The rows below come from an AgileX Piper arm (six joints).
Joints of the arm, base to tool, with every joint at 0 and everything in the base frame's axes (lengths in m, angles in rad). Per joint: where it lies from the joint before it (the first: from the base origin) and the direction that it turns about. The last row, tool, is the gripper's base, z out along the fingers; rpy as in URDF.
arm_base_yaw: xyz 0 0 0.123 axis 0 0 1
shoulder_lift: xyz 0 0 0 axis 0 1 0
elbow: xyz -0.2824 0 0.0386 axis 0 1 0
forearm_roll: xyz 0.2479 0 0.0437 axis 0.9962 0 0.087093
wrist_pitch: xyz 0 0 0 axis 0 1 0
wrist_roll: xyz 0.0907 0 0.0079 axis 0.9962 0 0.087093
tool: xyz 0 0 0 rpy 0 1.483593 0
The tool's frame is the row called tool.
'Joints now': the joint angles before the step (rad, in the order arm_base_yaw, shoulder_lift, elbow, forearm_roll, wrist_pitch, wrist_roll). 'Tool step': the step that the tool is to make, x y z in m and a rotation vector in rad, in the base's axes. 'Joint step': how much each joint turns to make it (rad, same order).
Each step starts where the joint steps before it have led.
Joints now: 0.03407 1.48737 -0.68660 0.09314 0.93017 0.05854
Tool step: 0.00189 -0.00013 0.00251 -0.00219 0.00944 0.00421
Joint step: 0.00002 0.00345 -0.01570 -0.00415 0.02185 0.00002
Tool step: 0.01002 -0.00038 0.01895 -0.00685 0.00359 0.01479
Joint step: 0.00000 -0.00578 -0.08329 -0.01437 0.09320 0.00000
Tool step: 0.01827 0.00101 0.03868 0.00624 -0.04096 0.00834
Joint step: -0.00001 -0.01269 -0.15759 -0.00001 0.12949 -0.00001
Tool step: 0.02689 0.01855 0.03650 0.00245 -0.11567 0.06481
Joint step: 0.06691 0.02626 -0.17837 -0.00682 0.03620 0.00688
